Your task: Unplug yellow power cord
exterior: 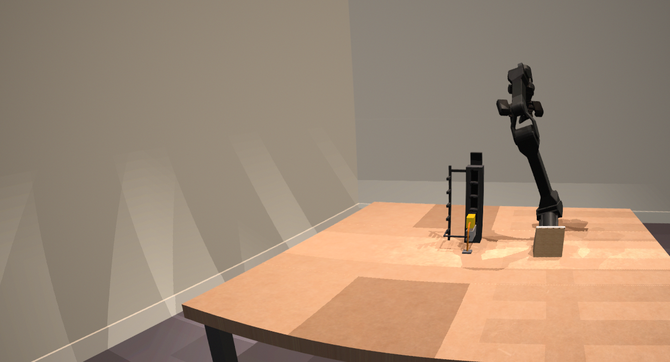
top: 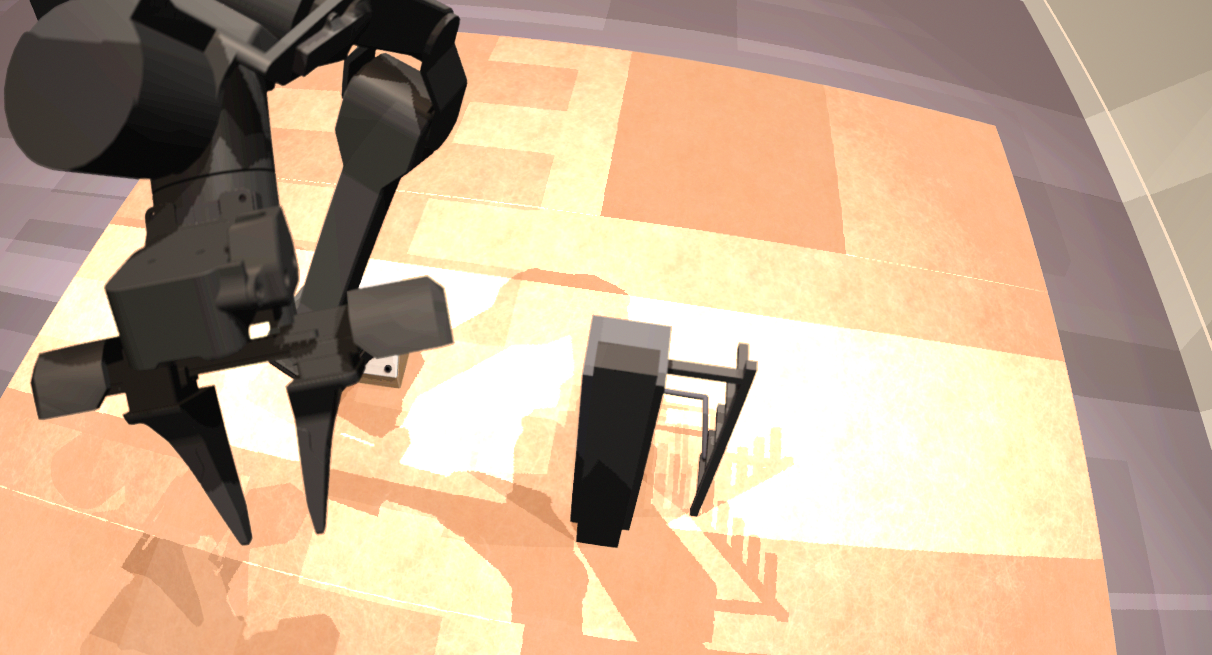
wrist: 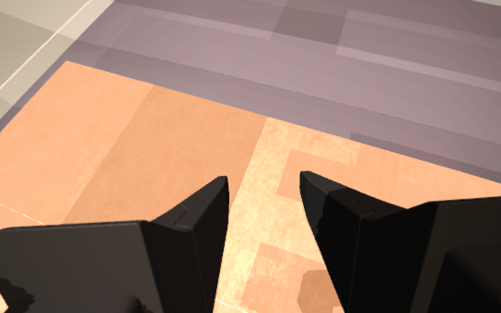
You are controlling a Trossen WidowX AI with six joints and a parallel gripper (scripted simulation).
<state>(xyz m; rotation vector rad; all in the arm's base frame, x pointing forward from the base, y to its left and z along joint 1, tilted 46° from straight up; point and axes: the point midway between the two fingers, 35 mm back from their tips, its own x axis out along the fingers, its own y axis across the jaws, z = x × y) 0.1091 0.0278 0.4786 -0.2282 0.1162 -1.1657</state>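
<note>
Now: the yellow plug 13 cm ahead of my gripper tip, 30 cm to the left of it and 29 cm below it. From my gripper tip the other things lie so: dark tower 13 cm ahead, 20 cm to the left, 24 cm below; then pad 12 cm ahead, 36 cm to the left, 38 cm below.
</note>
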